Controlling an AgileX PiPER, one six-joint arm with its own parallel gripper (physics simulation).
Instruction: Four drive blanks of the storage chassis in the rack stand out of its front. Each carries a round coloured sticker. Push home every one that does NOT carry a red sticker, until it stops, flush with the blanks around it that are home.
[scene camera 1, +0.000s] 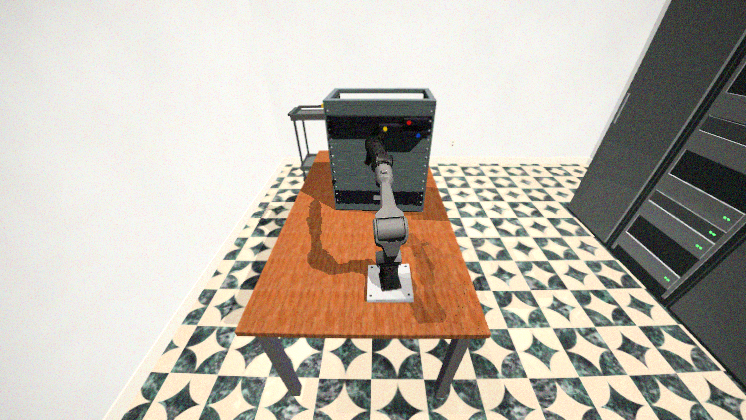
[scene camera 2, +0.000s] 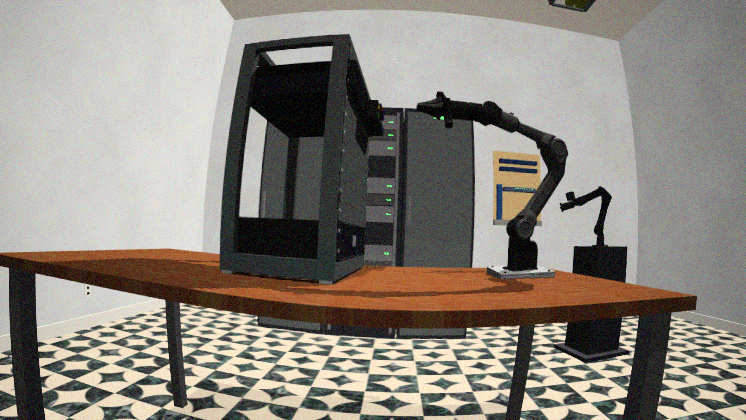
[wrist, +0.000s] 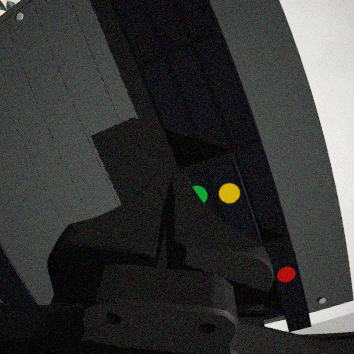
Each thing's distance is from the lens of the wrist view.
gripper (wrist: 169, 190): 13 cm
grey rack (wrist: 102, 102): 31 cm
